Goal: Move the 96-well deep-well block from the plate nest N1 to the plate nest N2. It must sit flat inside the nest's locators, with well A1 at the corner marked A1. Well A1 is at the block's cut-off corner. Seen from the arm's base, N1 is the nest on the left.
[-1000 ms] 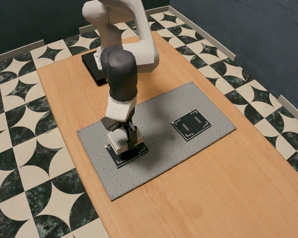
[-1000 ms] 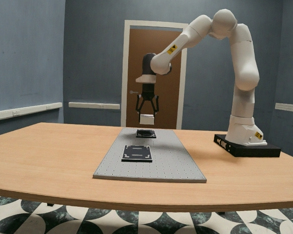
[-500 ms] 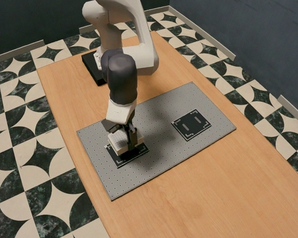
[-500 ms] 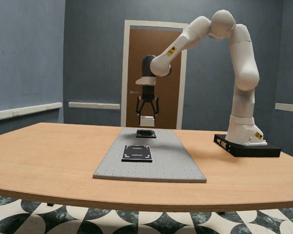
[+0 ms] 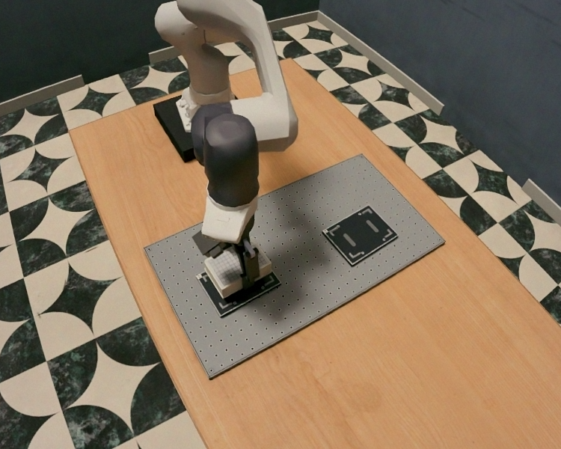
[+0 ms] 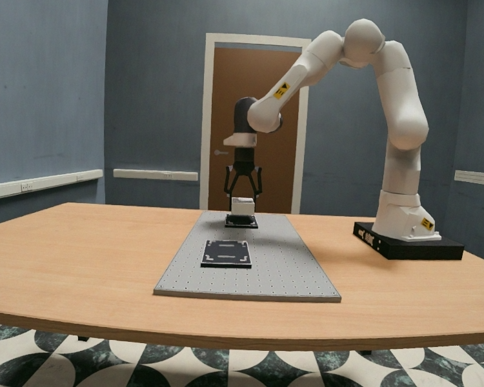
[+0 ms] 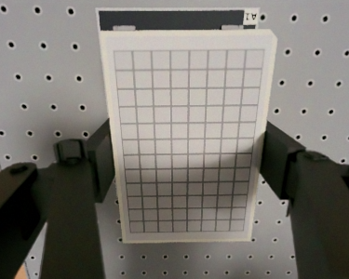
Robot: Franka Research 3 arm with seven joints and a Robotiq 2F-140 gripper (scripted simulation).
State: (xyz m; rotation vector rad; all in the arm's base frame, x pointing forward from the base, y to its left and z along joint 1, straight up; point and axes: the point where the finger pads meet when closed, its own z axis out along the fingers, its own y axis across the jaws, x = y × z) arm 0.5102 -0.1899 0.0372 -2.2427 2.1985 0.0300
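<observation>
The black plate nest N2 is 70 mm below my hand. From my hand the other things lie so: white 96-well deep-well block (10 mm below).
</observation>
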